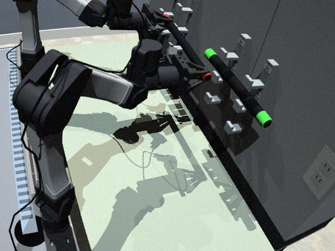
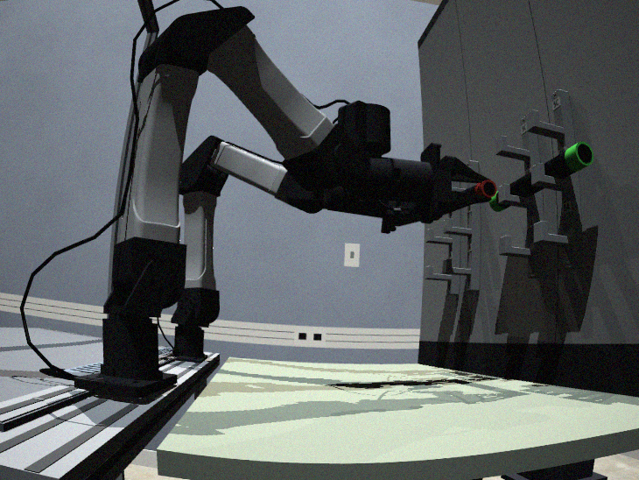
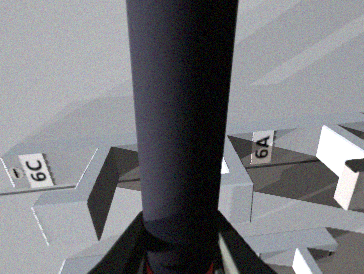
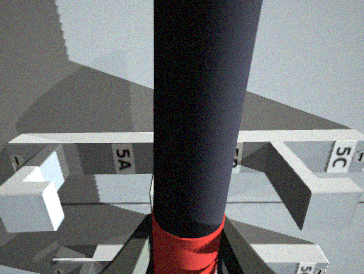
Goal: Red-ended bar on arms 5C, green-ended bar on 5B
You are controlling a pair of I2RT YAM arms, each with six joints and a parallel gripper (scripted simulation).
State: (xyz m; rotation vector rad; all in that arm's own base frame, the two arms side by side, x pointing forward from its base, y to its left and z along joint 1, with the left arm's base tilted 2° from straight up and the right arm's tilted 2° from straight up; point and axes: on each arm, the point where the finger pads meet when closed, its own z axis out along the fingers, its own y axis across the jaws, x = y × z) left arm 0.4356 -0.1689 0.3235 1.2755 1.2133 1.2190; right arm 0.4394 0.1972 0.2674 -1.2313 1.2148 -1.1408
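Observation:
Now: the green-ended bar 60 mm to the right of my right hand, 60 mm ahead of it and 10 mm above it. The rest, counted from my right hand: red-ended bar: 140 mm to the left, 10 mm above; then wall panel: 210 mm ahead, 170 mm above, 110 mm to the left; then outlet plate: 390 mm to the right, 90 mm ahead, 20 mm above.
Now: the red-ended bar 12 cm to the right of my left hand and 1 cm below it. The rest, counted from my left hand: wall panel (21 cm ahead, 15 cm to the right, 15 cm above); then outlet plate (9 cm ahead, 65 cm to the right); then green-ended bar (6 cm ahead, 32 cm to the right, 1 cm below).

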